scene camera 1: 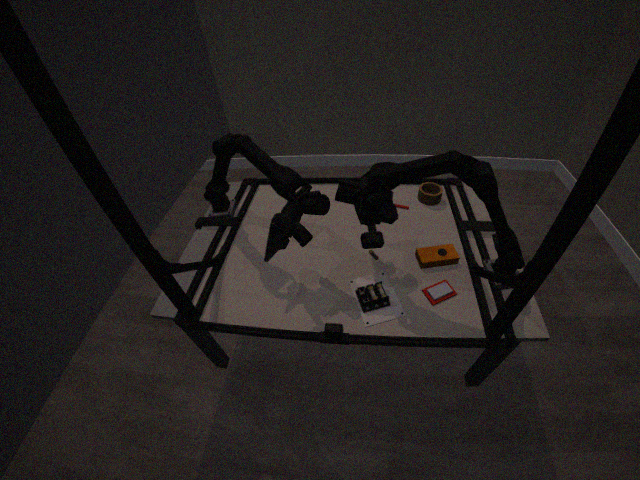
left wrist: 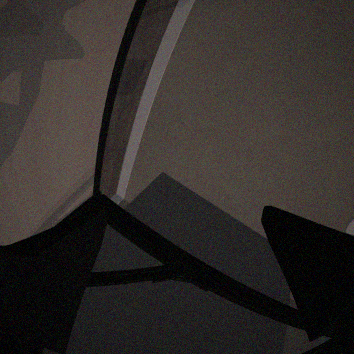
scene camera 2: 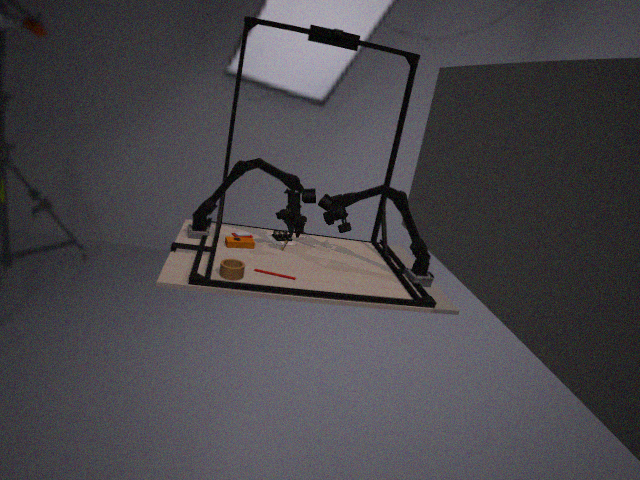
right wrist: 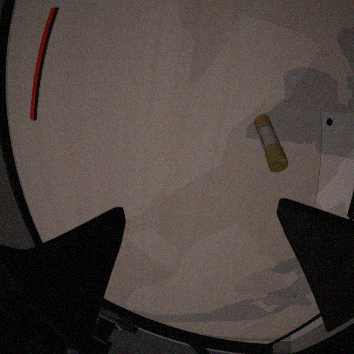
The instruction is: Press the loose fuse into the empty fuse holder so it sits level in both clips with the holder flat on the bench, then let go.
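Frame: origin at the left arm's base, x left, y back, z up, level; centimetres.
Where they show: left gripper, fingertip midpoint: (scene camera 1: 266, 258) (left wrist: 186, 215); right gripper, fingertip midpoint: (scene camera 1: 363, 233) (scene camera 2: 294, 236) (right wrist: 203, 211); left arm's base, link origin: (scene camera 1: 221, 207) (scene camera 2: 419, 273) (right wrist: 107, 321); right arm's base, link origin: (scene camera 1: 503, 270) (scene camera 2: 198, 228).
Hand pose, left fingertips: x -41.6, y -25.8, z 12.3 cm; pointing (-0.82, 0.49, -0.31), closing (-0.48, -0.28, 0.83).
Observation:
Each offset is from my left fingertips to the centre of the thing.
The loose fuse @(dz -14.6, dx +10.7, dy -31.4 cm) (scene camera 1: 373, 254) (scene camera 2: 284, 245) (right wrist: 271, 143), with yellow end caps and a white middle, is apart from the holder. It looks on end or steeply tilted; its exact tilt is unclear. The black fuse holder @(dz -15.3, dx -4.2, dy -29.8 cm) (scene camera 1: 372, 298) (scene camera 2: 279, 236) sits on a white plate (scene camera 1: 385, 317) (right wrist: 336, 145); two fuses are in it and the slot at the picture's left looks empty in scene camera 1. My right gripper (scene camera 2: 297, 234) (right wrist: 203, 211) is open and empty above the bench near the fuse; its fingertips are hidden in scene camera 1. My left gripper (scene camera 1: 267, 257) (left wrist: 186, 215) is open and empty, raised away from the holder.
An orange box @(dz -15.4, dx +8.5, dy -52.5 cm) (scene camera 1: 430, 258) (scene camera 2: 248, 243) and a red-edged card @(dz -16.4, dx -4.9, dy -49.4 cm) (scene camera 1: 439, 291) (scene camera 2: 241, 235) lie right of the holder in scene camera 1. A tape roll @(dz -14.6, dx +41.0, dy -60.0 cm) (scene camera 1: 430, 198) (scene camera 2: 232, 274) and a red stick @(dz -16.8, dx +39.2, dy -41.8 cm) (scene camera 1: 402, 206) (scene camera 2: 274, 274) (right wrist: 38, 65) lie farther back there. Black frame rails edge the bench.

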